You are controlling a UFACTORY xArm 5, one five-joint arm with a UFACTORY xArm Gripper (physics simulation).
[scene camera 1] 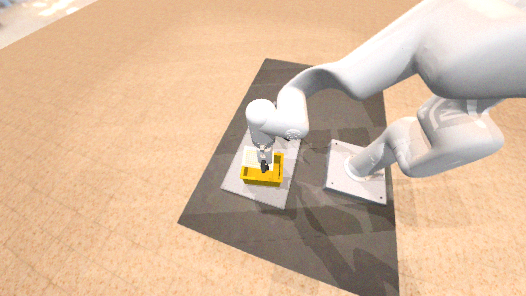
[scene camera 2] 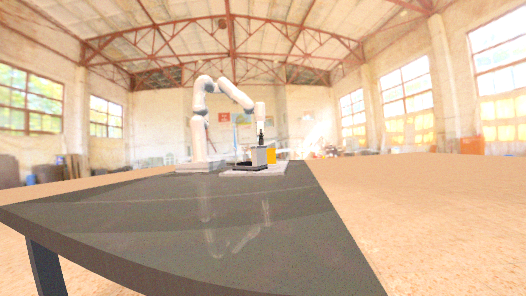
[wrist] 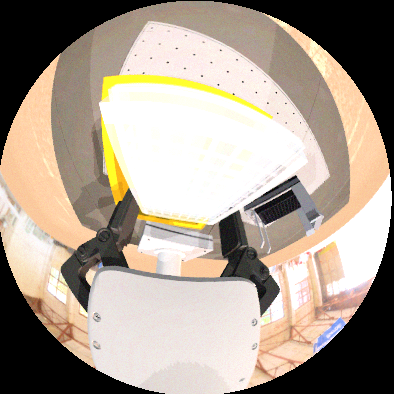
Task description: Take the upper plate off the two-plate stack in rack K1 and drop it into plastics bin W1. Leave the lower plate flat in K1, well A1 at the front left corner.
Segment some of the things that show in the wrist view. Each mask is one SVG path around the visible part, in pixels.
The gripper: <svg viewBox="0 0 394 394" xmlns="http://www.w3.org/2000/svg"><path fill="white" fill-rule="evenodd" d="M128 187L122 200L118 200L107 226L99 228L93 238L80 244L76 252L60 266L60 272L66 284L87 312L88 342L95 368L124 383L168 394L220 394L245 389L256 362L260 335L260 317L276 298L280 288L271 274L269 275L268 267L257 258L256 250L253 247L248 247L239 209L223 217L218 223L221 254L223 258L228 259L219 277L178 276L129 268L122 252L123 247L127 246L130 242L139 212L139 205ZM102 262L103 266L96 270L90 286L85 279L85 274L91 266Z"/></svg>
A white plate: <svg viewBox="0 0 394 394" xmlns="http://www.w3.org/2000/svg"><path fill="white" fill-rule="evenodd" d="M98 102L105 129L119 167L140 210L146 214L213 224L254 200L307 162L302 151L305 146L301 139L293 132L267 115L243 103L210 91L170 83L123 82L115 83L107 89L108 95Z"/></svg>
